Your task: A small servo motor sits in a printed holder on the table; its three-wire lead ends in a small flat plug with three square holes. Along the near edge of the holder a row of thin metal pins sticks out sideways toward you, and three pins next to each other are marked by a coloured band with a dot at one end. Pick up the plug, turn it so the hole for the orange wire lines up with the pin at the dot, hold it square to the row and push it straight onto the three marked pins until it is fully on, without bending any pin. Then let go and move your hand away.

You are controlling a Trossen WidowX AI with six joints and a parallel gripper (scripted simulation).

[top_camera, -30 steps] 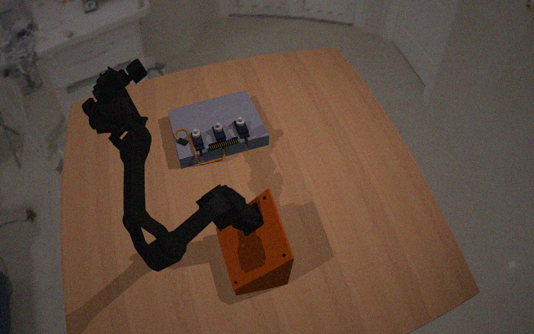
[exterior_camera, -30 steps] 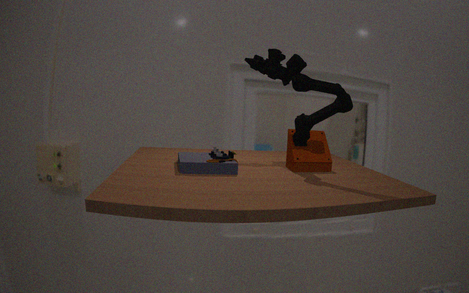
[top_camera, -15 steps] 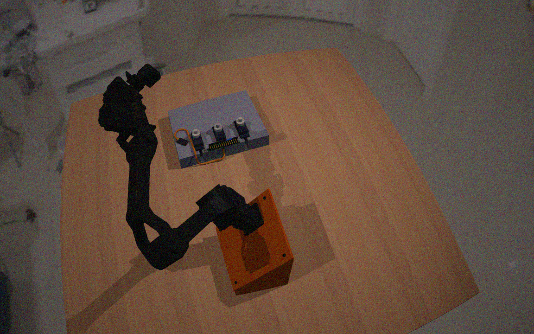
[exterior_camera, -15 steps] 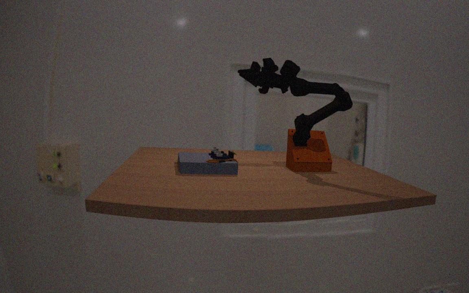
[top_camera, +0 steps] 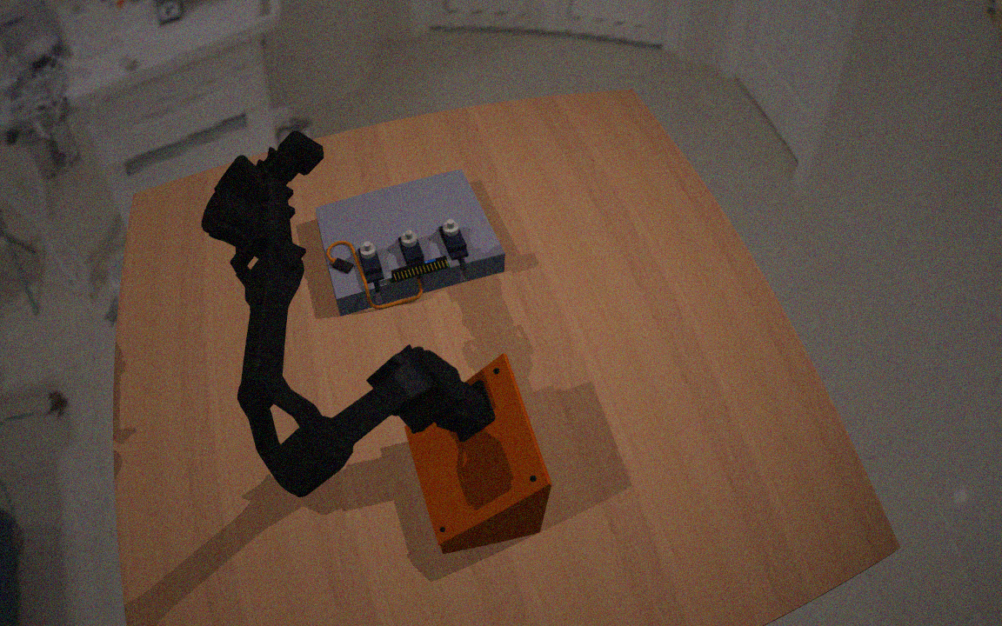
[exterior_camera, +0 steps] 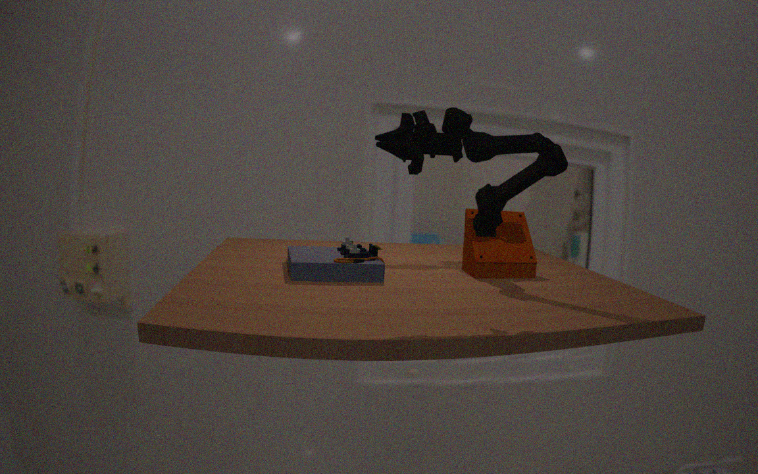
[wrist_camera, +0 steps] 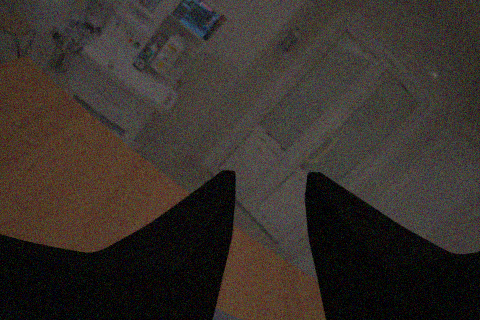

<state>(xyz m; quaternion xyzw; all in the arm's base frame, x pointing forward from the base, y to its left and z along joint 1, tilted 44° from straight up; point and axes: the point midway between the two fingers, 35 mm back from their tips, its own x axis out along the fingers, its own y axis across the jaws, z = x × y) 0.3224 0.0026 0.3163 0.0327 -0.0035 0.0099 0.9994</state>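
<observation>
Now: gripper tip 280 mm above the blue band, 240 mm to the left of it and 30 mm past it. From my gripper tip the other things lie so: green strip (310 mm below, 220 mm to the right, 30 mm behind); then white dot (280 mm below, 230 mm to the right, 30 mm behind); then grey-blue holder (330 mm below, 210 mm to the right, 120 mm ahead).
</observation>
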